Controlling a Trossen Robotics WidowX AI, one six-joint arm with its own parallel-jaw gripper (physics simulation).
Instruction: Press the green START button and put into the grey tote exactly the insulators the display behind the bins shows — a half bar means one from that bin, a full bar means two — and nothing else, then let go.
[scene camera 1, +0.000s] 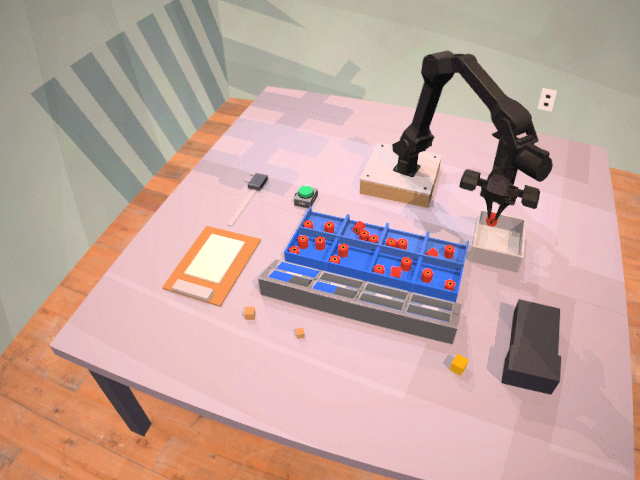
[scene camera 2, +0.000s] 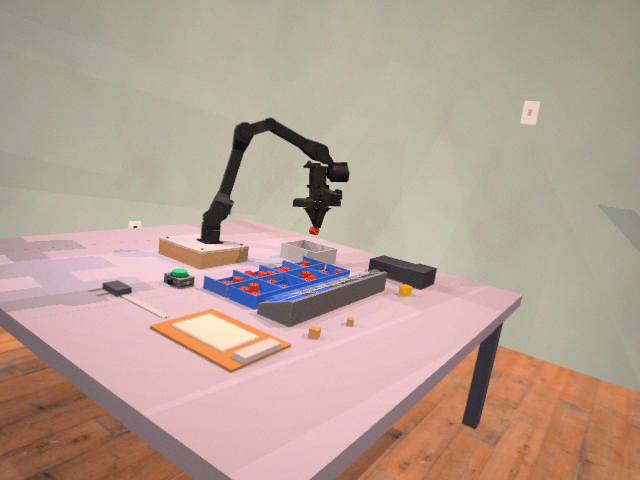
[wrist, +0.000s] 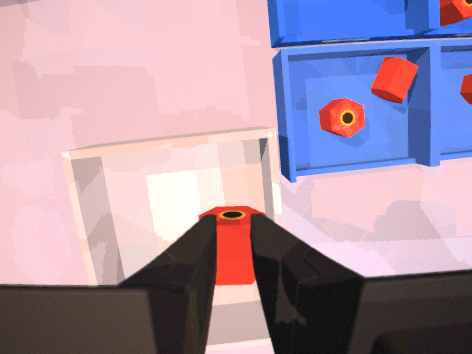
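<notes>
My gripper (scene camera 1: 491, 219) (scene camera 2: 314, 227) (wrist: 233, 225) is shut on a red insulator (scene camera 1: 491, 222) (scene camera 2: 313, 231) (wrist: 234, 255), held upright above the grey tote (scene camera 1: 497, 258) (scene camera 2: 305, 253) (wrist: 190, 141). No insulator shows in the visible part of the tote's floor; the fingers hide part of it. The blue bins (scene camera 1: 356, 255) (scene camera 2: 217, 285) (wrist: 300, 90) hold several red insulators, some tipped over. The display (scene camera 1: 356, 313) (scene camera 2: 330, 302) shows a full blue bar and, in the nearer row, two half blue bars at its left end. The green START button (scene camera 1: 305, 192) (scene camera 2: 179, 272) stands left of the arm base.
A black block (scene camera 1: 535, 343) (scene camera 2: 403, 271) stands near the tote. A yellow cube (scene camera 1: 459, 364) (scene camera 2: 405, 290) and two small orange cubes (scene camera 1: 249, 313) (scene camera 2: 314, 332) lie in front of the display. An orange clipboard (scene camera 1: 227, 289) (scene camera 2: 162, 329) and a dark plug-like piece (scene camera 1: 257, 181) (scene camera 2: 116, 287) lie left.
</notes>
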